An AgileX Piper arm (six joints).
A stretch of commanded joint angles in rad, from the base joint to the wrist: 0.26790 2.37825 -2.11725 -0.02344 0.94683 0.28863; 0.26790 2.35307 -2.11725 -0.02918 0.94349 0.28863; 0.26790 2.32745 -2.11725 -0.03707 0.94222 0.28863; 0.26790 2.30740 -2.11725 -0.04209 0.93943 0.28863; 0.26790 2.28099 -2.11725 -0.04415 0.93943 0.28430; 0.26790 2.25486 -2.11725 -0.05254 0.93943 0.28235; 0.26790 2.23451 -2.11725 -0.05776 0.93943 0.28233; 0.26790 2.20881 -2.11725 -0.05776 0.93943 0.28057; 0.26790 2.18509 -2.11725 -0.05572 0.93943 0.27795
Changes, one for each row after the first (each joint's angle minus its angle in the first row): 0.00000 -0.02518 0.00000 -0.00574 -0.00334 0.00000; 0.00000 -0.05080 0.00000 -0.01363 -0.00461 0.00000; 0.00000 -0.07085 0.00000 -0.01865 -0.00740 0.00000; 0.00000 -0.09726 0.00000 -0.02071 -0.00740 -0.00433; 0.00000 -0.12339 0.00000 -0.02910 -0.00740 -0.00628; 0.00000 -0.14374 0.00000 -0.03432 -0.00740 -0.00630; 0.00000 -0.16944 0.00000 -0.03432 -0.00740 -0.00806; 0.00000 -0.19316 0.00000 -0.03228 -0.00740 -0.01068
